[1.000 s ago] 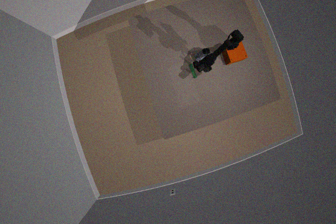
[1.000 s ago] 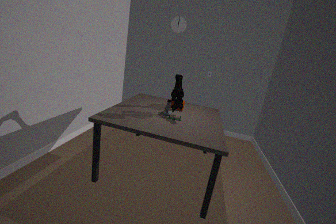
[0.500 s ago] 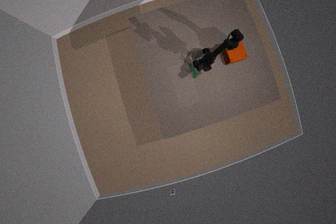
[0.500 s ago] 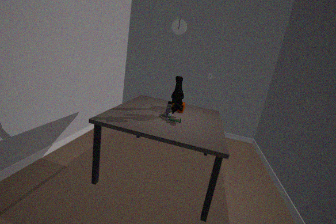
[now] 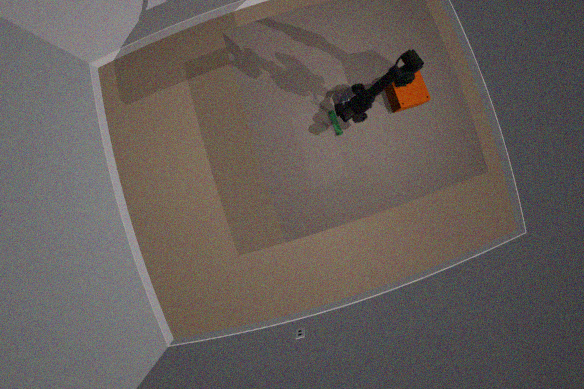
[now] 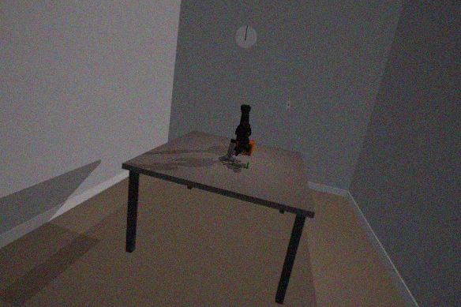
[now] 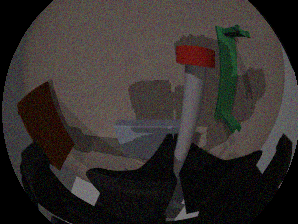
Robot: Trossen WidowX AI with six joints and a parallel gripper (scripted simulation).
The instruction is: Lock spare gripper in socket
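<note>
Right now my gripper tip is 50 mm to the left of the grey mount. Round my gripper tip: spare gripper 20 mm behind, 60 mm to the right, 70 mm above; green strip 80 mm ahead, 70 mm to the left, 20 mm below.
</note>
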